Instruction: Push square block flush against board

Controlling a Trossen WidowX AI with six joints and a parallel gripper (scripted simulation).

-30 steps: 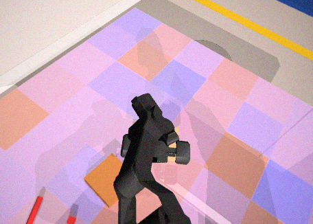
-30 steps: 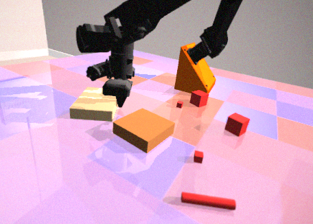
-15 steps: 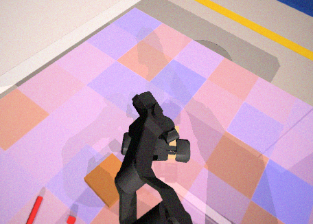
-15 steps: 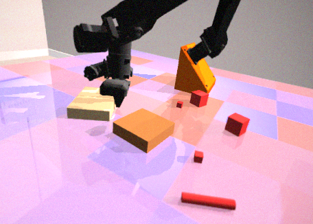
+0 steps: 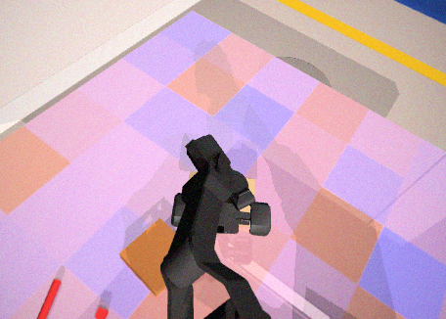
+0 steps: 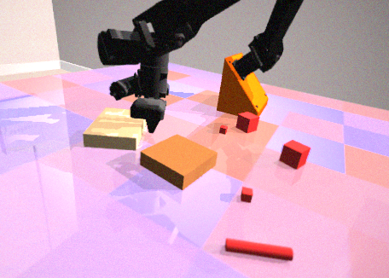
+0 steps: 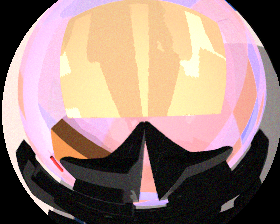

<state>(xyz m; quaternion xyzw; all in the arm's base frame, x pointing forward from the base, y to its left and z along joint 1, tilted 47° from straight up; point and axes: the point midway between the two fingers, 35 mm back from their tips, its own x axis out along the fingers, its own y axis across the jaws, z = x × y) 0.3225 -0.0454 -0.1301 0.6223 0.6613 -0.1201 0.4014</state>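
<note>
Right now my gripper tip is 2 cm short of the cream board, 7 cm to the left of it and 1 cm below it. Round my gripper tip: red rod (20 cm ahead, 27 cm to the left); orange square block (8 cm ahead, 10 cm to the left, 1 cm above).
</note>
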